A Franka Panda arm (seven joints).
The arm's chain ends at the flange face. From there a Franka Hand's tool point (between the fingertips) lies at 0.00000 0.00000 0.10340 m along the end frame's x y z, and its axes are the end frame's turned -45 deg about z.
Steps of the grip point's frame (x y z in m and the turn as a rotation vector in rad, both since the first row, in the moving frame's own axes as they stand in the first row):
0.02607 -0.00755 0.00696 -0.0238 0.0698 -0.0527
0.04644 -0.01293 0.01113 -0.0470 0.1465 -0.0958
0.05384 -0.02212 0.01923 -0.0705 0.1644 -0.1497
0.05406 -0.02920 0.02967 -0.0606 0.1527 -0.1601
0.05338 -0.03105 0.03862 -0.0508 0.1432 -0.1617
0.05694 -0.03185 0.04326 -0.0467 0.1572 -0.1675
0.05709 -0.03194 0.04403 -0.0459 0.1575 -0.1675
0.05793 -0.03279 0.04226 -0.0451 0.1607 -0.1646
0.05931 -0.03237 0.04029 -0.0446 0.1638 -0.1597
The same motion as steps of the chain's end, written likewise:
0.00635 -0.02023 0.00724 0.0325 0.0662 -0.0527
0.00997 -0.03407 0.01235 0.0704 0.1368 -0.0958
0.00592 -0.04563 0.02088 0.0664 0.1661 -0.1497
0.00266 -0.05096 0.03106 0.0651 0.1508 -0.1601
0.00227 -0.05186 0.03981 0.0653 0.1372 -0.1617
0.00364 -0.05354 0.04464 0.0781 0.1442 -0.1675
0.00373 -0.05363 0.04542 0.0789 0.1438 -0.1675
0.00356 -0.05454 0.04369 0.0817 0.1455 -0.1646
0.00464 -0.05498 0.04177 0.0843 0.1474 -0.1597

